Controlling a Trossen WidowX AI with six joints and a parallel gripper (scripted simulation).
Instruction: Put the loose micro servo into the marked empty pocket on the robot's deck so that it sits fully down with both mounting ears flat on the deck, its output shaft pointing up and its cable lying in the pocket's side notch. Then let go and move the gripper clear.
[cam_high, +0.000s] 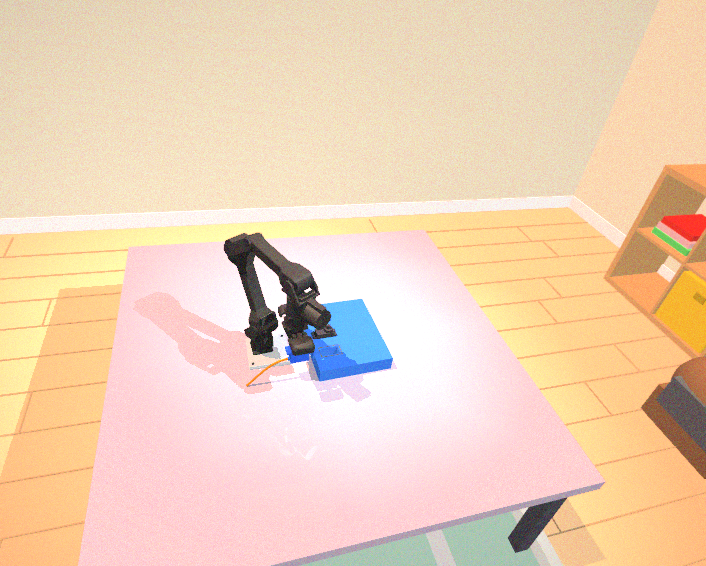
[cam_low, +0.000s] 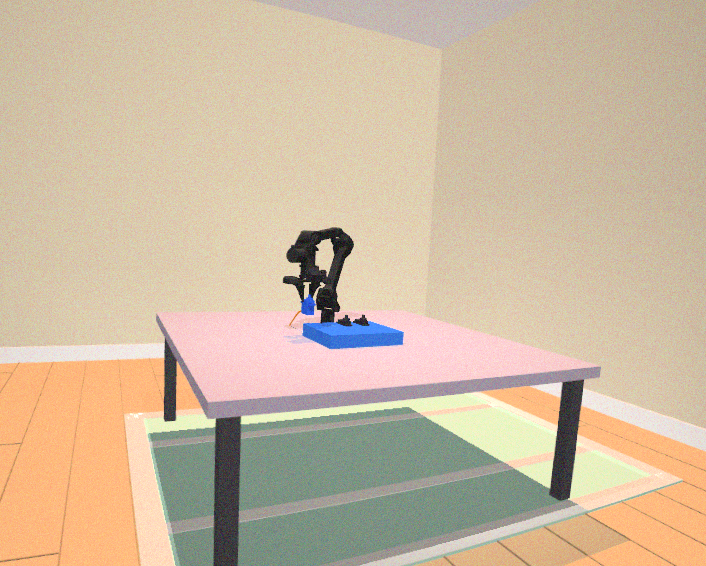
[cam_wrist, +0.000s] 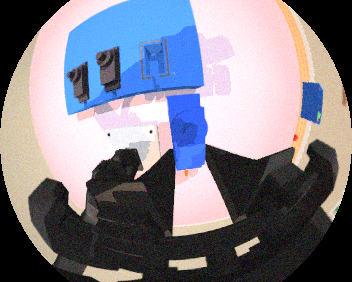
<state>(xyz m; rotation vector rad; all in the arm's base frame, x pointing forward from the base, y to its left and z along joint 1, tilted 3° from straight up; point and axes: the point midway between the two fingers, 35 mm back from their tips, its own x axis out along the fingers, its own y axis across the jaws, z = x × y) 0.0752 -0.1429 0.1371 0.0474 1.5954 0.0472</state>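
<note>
Right now the robot deck is 240 mm ahead of my gripper tip, 100 mm to the left of it and 100 mm below it.
</note>
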